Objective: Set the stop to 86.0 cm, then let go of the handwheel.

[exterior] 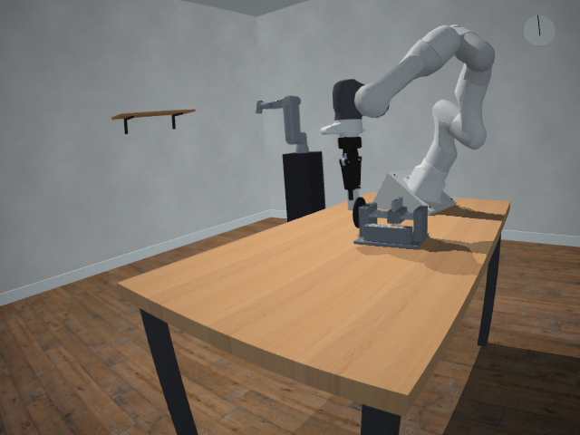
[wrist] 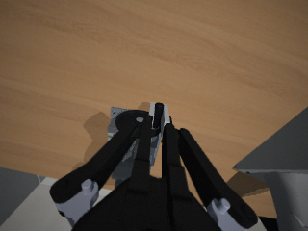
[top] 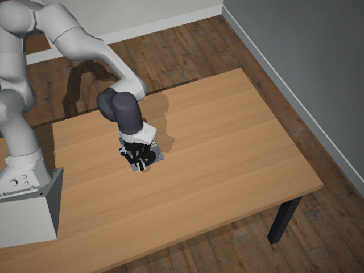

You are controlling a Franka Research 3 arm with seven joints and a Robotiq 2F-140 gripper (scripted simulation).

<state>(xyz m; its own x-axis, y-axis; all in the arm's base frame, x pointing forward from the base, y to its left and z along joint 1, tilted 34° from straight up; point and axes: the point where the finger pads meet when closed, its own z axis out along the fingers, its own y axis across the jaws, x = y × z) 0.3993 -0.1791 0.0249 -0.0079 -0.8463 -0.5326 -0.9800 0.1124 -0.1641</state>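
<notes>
My hand is 2 cm to the right of the black handwheel, 2 cm above it and 1 cm short of it. Also, from my hand: sliding stop block (16 cm to the left, 4 cm ahead, 2 cm below).
</notes>
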